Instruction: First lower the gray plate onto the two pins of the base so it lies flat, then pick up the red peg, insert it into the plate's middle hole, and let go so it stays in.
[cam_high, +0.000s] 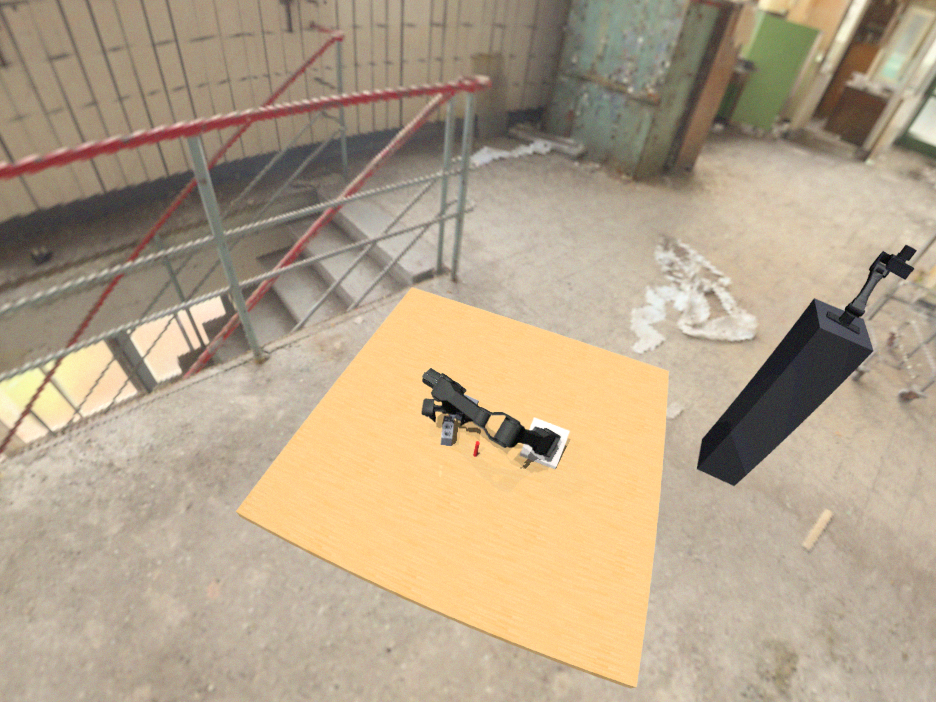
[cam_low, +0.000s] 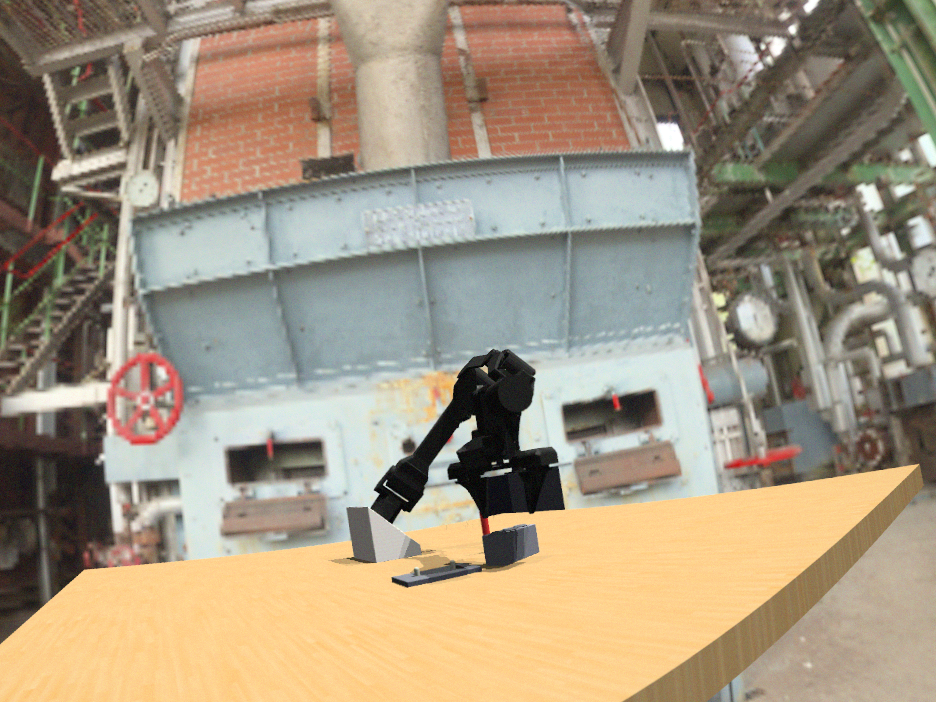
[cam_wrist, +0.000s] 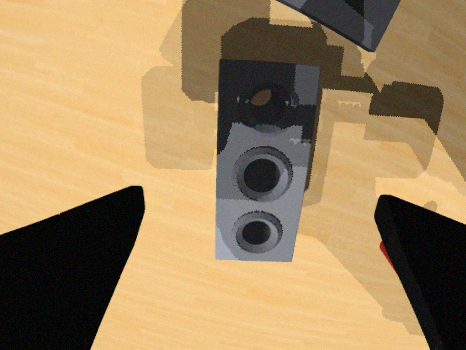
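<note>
Now: the gray plate 3 cm below my gripper tip. Also, from my gripper tip: red peg: 13 cm behind, 3 cm below, 2 cm to the left; dark flat base: 14 cm to the right, 6 cm below.
</note>
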